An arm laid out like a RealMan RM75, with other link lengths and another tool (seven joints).
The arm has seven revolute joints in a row. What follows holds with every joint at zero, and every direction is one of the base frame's.
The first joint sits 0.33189 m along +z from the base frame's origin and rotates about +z.
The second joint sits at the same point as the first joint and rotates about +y.
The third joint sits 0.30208 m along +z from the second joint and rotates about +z.
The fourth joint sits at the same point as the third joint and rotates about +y.
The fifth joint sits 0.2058 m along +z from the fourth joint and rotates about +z.
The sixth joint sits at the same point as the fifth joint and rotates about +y.
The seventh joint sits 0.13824 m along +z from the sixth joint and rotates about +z.
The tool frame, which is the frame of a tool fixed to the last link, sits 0.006 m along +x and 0.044 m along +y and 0.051 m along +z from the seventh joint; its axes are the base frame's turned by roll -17.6, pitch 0 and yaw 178.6 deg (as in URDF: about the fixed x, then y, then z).
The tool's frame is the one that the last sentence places.
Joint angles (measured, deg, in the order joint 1, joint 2, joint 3, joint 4, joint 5, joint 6, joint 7), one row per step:
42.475, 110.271, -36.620, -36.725, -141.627, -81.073, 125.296
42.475, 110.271, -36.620, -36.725, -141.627, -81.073, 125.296
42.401, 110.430, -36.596, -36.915, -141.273, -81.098, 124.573
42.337, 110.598, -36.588, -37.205, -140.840, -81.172, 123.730
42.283, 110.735, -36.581, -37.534, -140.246, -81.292, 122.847
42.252, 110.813, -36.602, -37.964, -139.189, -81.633, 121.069
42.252, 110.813, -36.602, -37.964, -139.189, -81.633, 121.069
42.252, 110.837, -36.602, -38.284, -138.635, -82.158, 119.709
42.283, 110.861, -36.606, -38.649, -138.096, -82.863, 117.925
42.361, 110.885, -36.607, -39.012, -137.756, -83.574, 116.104
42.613, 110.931, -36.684, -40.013, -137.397, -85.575, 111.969
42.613, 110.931, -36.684, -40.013, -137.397, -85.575, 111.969
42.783, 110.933, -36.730, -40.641, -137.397, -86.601, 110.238
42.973, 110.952, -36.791, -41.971, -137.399, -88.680, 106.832
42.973, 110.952, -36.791, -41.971, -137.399, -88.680, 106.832
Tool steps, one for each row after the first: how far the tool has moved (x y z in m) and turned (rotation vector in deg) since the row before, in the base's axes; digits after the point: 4 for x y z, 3 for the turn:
0.0000, 0.0000, 0.0000, 0.000, 0.000, 0.000
-0.0010, -0.0003, -0.0006, 0.114, 0.139, 0.769
-0.0014, -0.0002, -0.0004, 0.153, 0.140, 0.971
-0.0019, 0.0001, 0.0001, 0.233, 0.244, 1.074
-0.0032, 0.0000, 0.0009, 0.288, 0.335, 2.113
0.0000, 0.0000, 0.0000, 0.000, 0.000, 0.000
-0.0021, -0.0009, 0.0007, -0.081, 0.123, 1.619
-0.0023, -0.0014, 0.0007, -0.219, 0.017, 2.103
-0.0020, -0.0015, 0.0006, -0.291, -0.164, 2.155
-0.0042, -0.0044, 0.0015, -1.062, -0.691, 5.090
0.0000, 0.0000, 0.0000, 0.000, 0.000, 0.000
-0.0020, -0.0018, 0.0013, -0.515, -0.452, 2.320
-0.0029, -0.0042, 0.0028, -0.980, -0.860, 4.477
0.0000, 0.0000, 0.0000, 0.000, 0.000, 0.000

